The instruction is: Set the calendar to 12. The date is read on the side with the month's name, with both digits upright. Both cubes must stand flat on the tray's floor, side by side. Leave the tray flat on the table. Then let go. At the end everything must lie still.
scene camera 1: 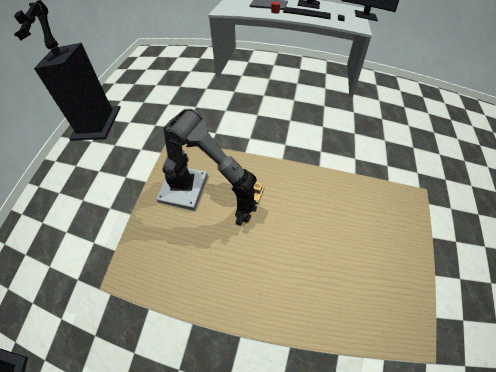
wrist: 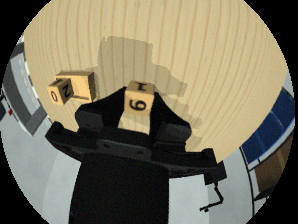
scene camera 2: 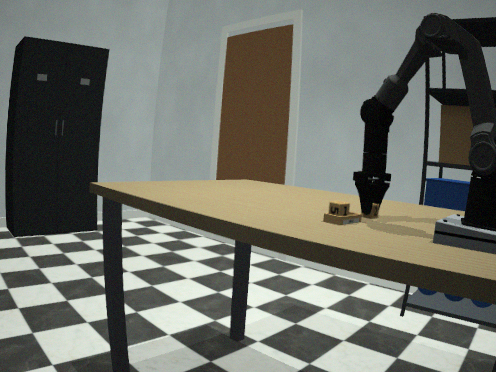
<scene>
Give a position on a wooden tray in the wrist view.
At 83,87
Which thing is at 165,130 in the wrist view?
My gripper.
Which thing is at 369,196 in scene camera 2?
My gripper.
</scene>
